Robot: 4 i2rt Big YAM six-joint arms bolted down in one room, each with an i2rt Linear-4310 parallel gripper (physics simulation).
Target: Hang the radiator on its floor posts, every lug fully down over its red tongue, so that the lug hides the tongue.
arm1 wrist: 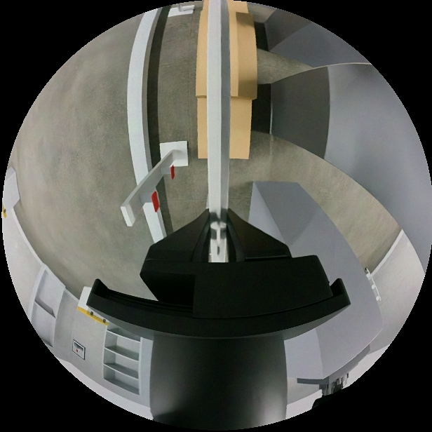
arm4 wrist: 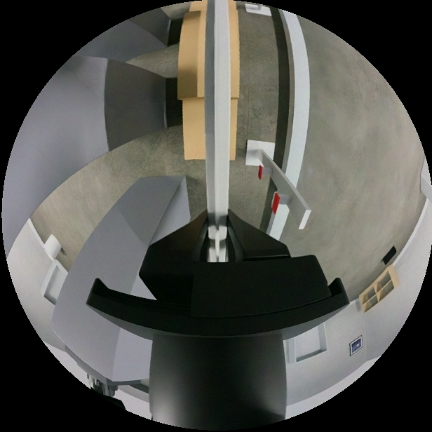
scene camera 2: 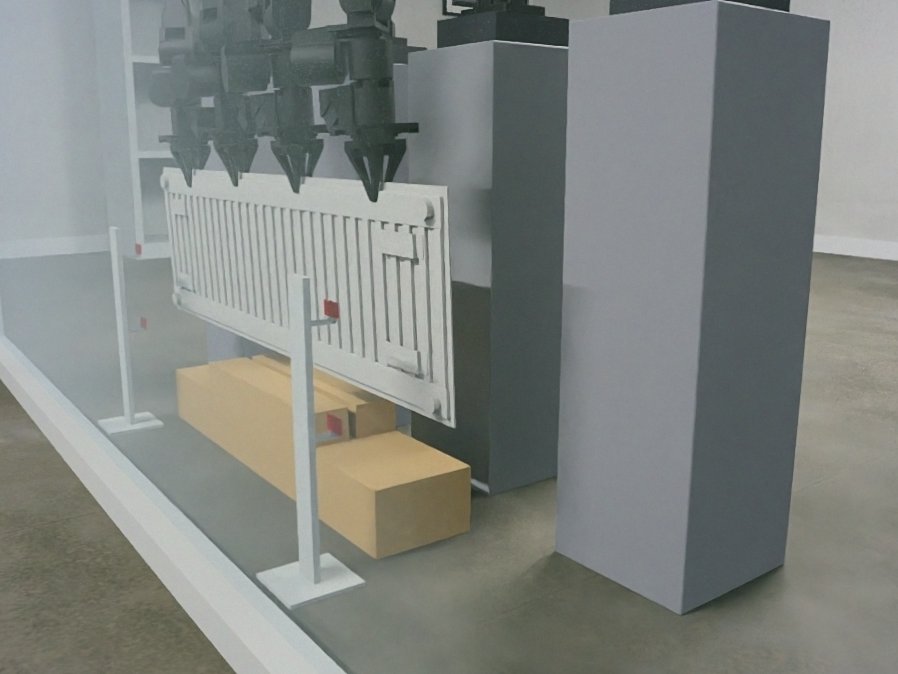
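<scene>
The white radiator hangs upright in the air. Arm1's gripper and arm4's gripper are shut on its top edge. In scene camera 2, four grippers in a row, far left, second, third and right, are at that edge. Upper and lower lugs show at its right end. The near post and far post stand apart from it. Red tongues show uncovered. Finger pads are hidden.
Long tan boxes lie on the floor below the radiator. Tall grey pedestals stand on the side away from the posts. A low white rail runs behind the posts.
</scene>
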